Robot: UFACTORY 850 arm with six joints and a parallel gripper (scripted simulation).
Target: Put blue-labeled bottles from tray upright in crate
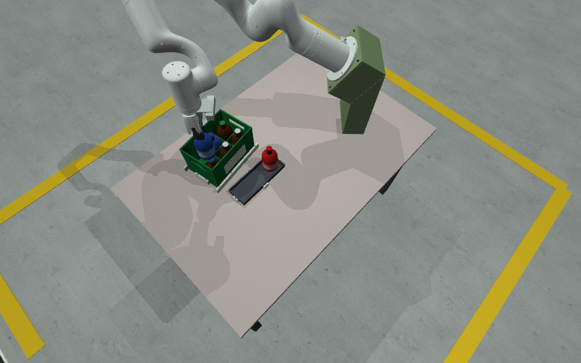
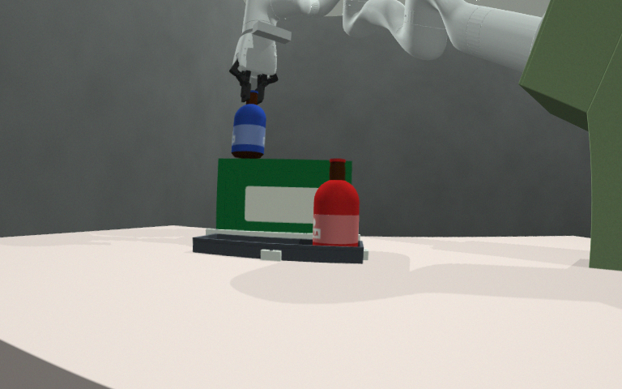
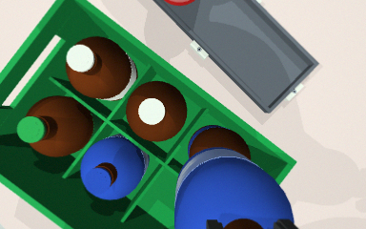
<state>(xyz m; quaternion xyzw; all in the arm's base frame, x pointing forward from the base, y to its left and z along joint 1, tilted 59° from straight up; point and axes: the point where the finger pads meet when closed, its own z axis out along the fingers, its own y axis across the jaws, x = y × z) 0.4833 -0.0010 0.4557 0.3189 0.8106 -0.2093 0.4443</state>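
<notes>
Now: hand 250 mm above the brown-necked bottle, 20 mm to the right of it and 10 mm short of it. From my hand the other things lie so: dark tray (320 mm below, 190 mm to the left, 70 mm behind); red-labeled bottle (250 mm below, 210 mm to the left, 160 mm behind); green crate (250 mm below, 90 mm behind, 20 mm to the right).
</notes>
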